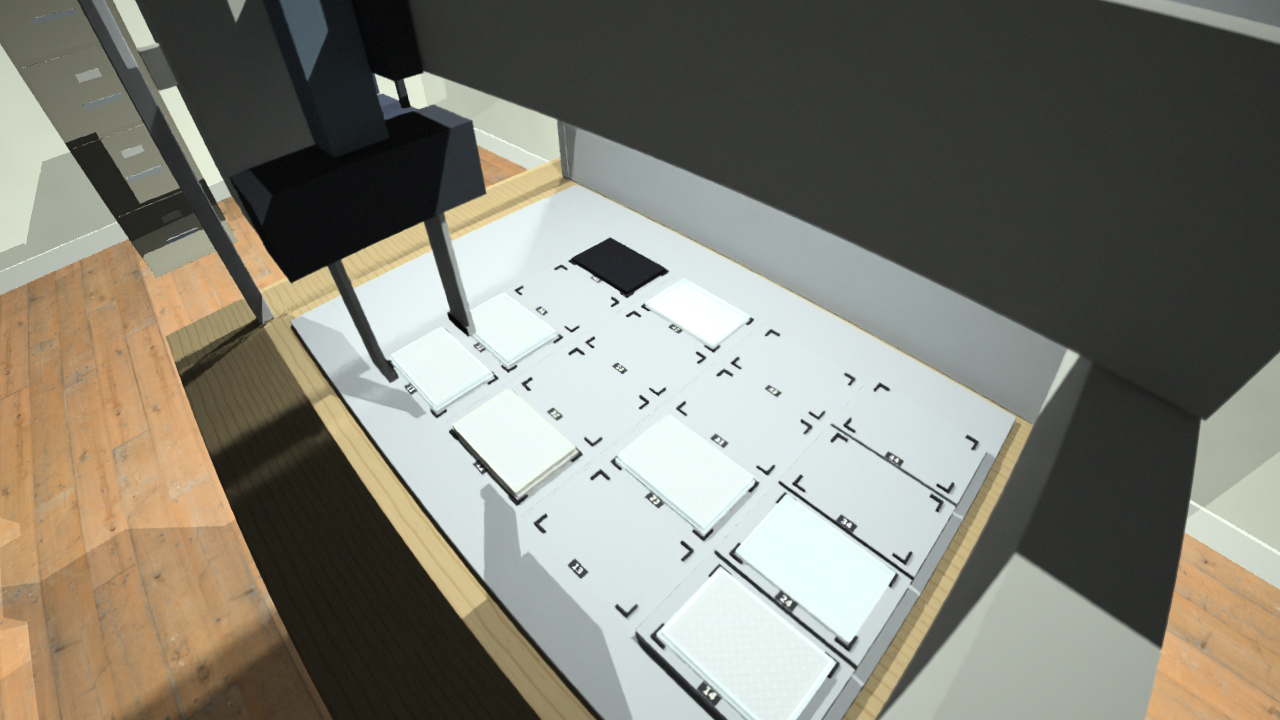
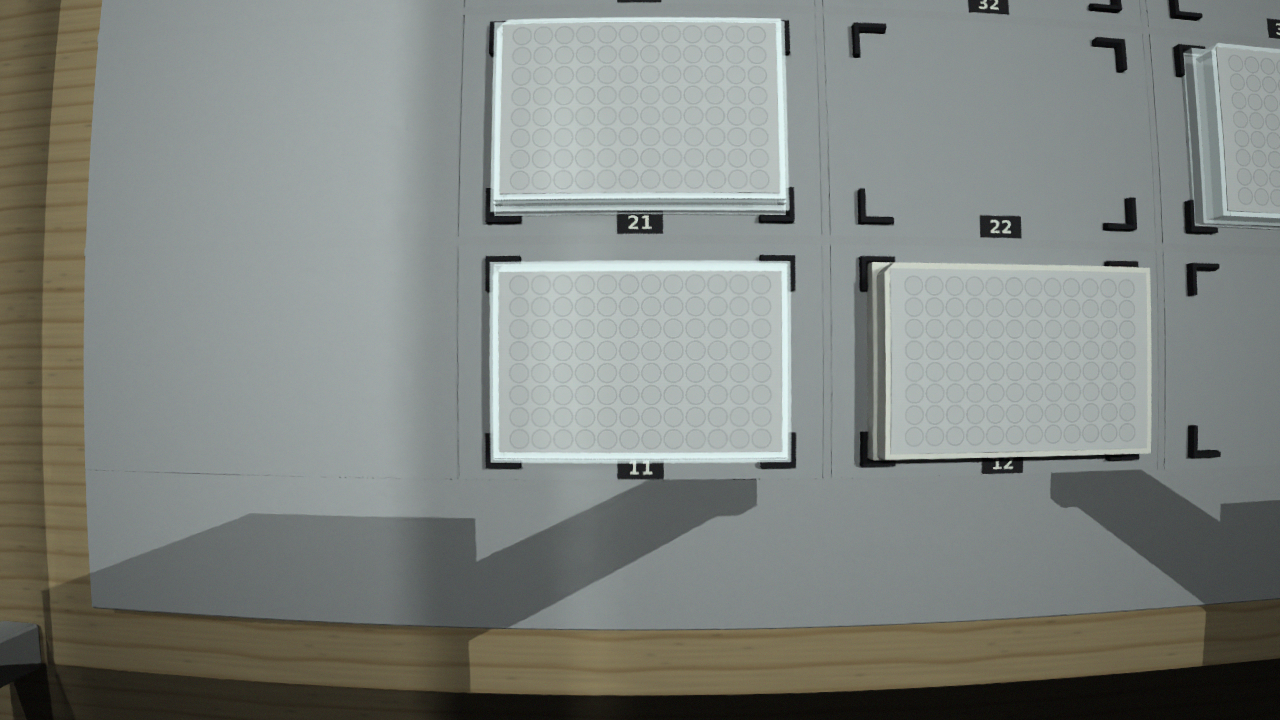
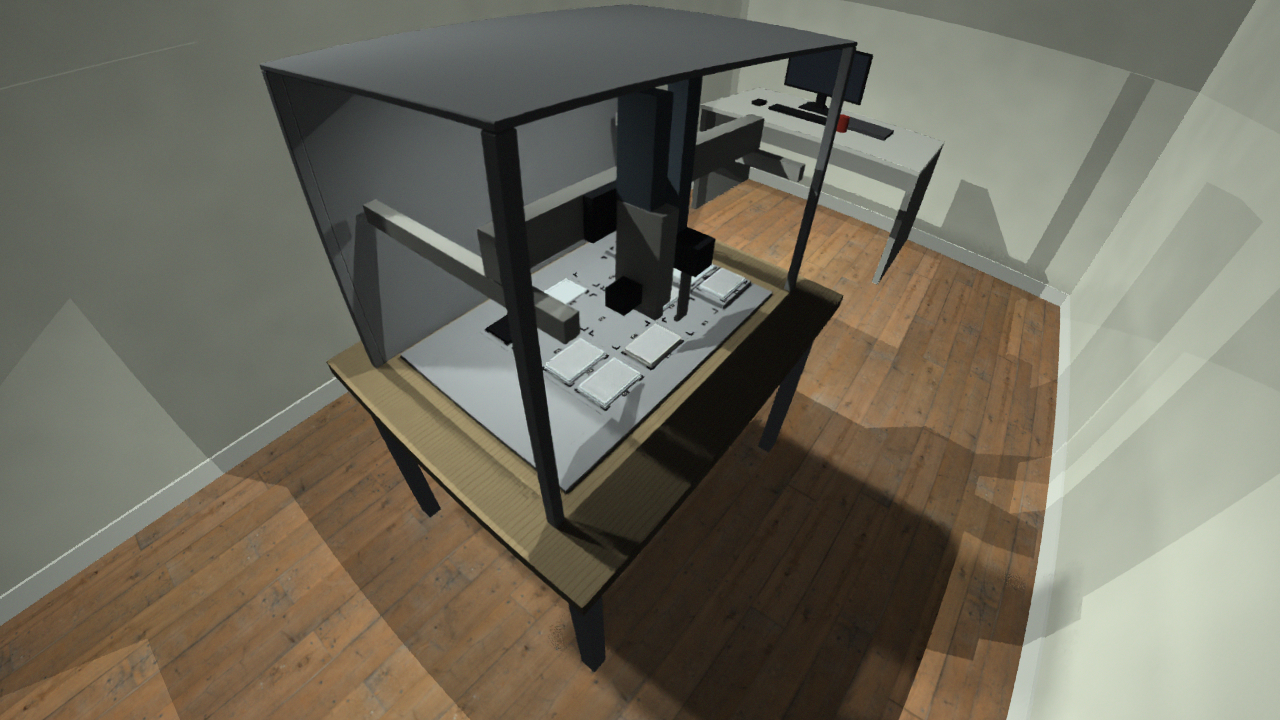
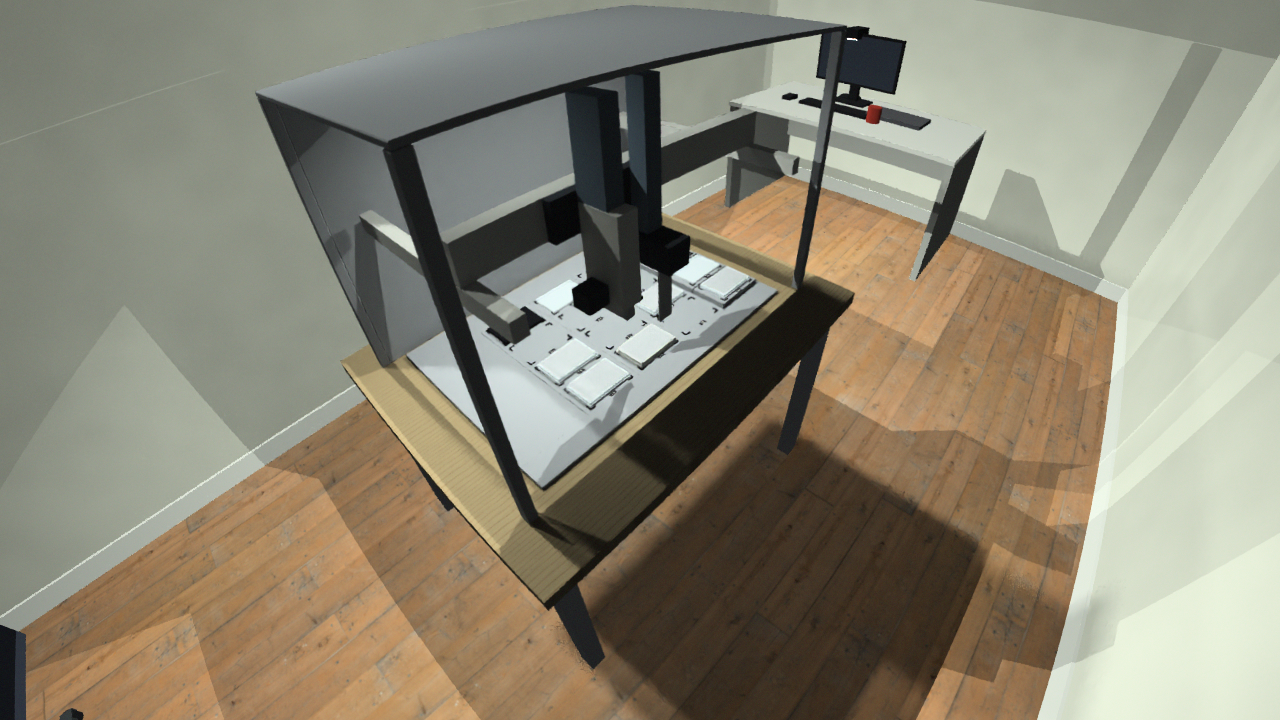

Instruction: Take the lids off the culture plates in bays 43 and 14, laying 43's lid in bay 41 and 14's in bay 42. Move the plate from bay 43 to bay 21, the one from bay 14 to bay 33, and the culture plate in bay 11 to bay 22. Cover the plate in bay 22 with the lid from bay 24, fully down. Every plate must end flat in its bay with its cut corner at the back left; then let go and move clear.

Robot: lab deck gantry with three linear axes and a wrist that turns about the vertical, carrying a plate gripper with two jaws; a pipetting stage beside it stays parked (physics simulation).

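Frame: origin at the robot's base, x ahead, y left, z up, level; centimetres.
Where they show: gripper, between the fingertips: [image 1: 425, 347] [image 3: 664, 309] [image 4: 649, 309]; robot's base, origin of its link: [image 1: 390, 362] [image 2: 494, 460] [image 3: 605, 409] [image 4: 591, 408].
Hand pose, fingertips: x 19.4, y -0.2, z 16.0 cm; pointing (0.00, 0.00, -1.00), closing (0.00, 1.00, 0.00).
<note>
Things, the pixels of their top centre, and the offset from my fingertips. "*": a spot on its surface instead.
- bay 11, a spot on its surface: [image 2: 640, 362] [image 1: 438, 362] * dx -13.0, dy +4.5, dz -14.6 cm
- bay 21, a spot on its surface: [image 2: 640, 111] [image 1: 504, 324] * dx -13.0, dy +14.9, dz -14.6 cm
- bay 14, a spot on its surface: [image 1: 747, 644] * dx +36.1, dy +4.7, dz -13.1 cm
- smooth bright lid, centre of its top: [image 1: 816, 562] [image 4: 695, 267] [image 3: 691, 268] dx +36.2, dy +15.2, dz -13.7 cm
- dark-looking lid, centre of its top: [image 1: 617, 262] [image 3: 515, 322] [image 4: 515, 323] dx -13.0, dy +36.6, dz -15.2 cm
- cream plate, centre of its top: [image 2: 1024, 360] [image 1: 511, 435] [image 4: 646, 342] [image 3: 653, 342] dx +3.4, dy +4.5, dz -14.6 cm
- clear plate, centre of its top: [image 1: 684, 466] [image 4: 658, 295] [image 3: 658, 295] dx +19.8, dy +15.2, dz -14.6 cm
My gripper [image 1: 430, 354] is open with nothing between its jaws, high over the front part of the deck. Clear culture plates with well patterns lie in bay 11 [image 1: 440, 368] [image 2: 640, 362], bay 21 [image 1: 512, 329] [image 2: 640, 111] and bay 14 [image 1: 747, 644]. A smooth bright lid [image 1: 816, 568] lies in bay 24. A dark-looking lid [image 1: 620, 264] lies in bay 41 and a bright one [image 1: 698, 311] in bay 42. Bays 22, 33 and 43 hold no plate. The cut corners are too faint to tell.
A cream plate [image 1: 516, 441] [image 2: 1017, 362] lies in bay 12, beside the plate in bay 11. Another clear plate [image 1: 687, 474] lies in bay 23. The dark gantry beam [image 1: 805, 179] crosses above the deck. A roof [image 3: 572, 53] and corner posts enclose it.
</note>
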